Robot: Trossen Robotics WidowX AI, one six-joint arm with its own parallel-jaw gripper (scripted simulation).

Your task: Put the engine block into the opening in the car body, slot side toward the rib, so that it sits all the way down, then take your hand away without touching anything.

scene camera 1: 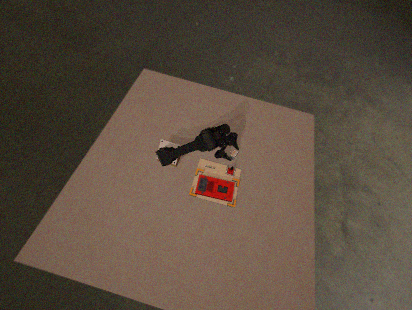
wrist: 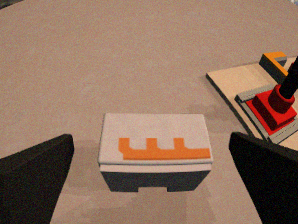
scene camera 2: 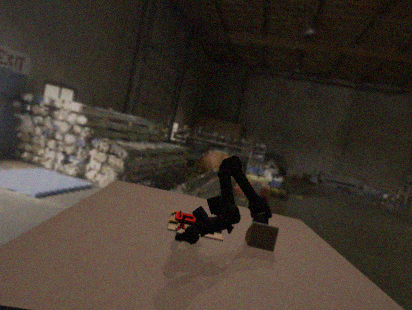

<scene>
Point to a car body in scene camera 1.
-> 216, 188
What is my gripper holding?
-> Nothing.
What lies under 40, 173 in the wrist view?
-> My gripper.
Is my gripper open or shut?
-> Open.
</scene>
